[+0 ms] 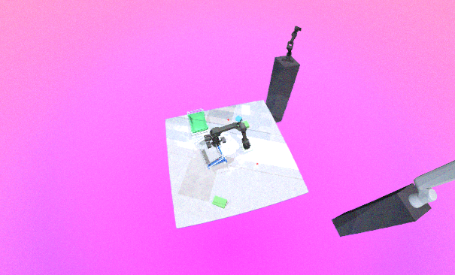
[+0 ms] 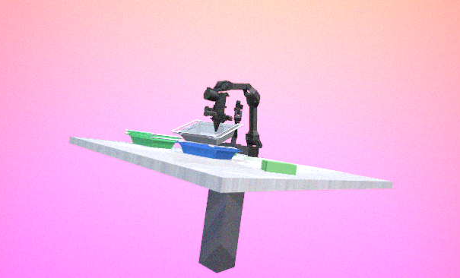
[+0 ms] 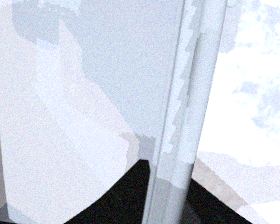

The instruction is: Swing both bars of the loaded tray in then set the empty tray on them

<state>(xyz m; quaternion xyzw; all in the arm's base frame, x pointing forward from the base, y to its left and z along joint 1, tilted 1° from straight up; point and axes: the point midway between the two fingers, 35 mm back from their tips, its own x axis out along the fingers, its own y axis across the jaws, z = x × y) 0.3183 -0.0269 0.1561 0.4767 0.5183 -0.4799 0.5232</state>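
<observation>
Now: gripper tip 80 mm short of the grey tray and 10 mm to the right of it. Round my gripper tip: white block 510 mm behind, 490 mm to the right, 140 mm below; then cyan block 370 mm behind, 360 mm to the right, 120 mm below.
</observation>
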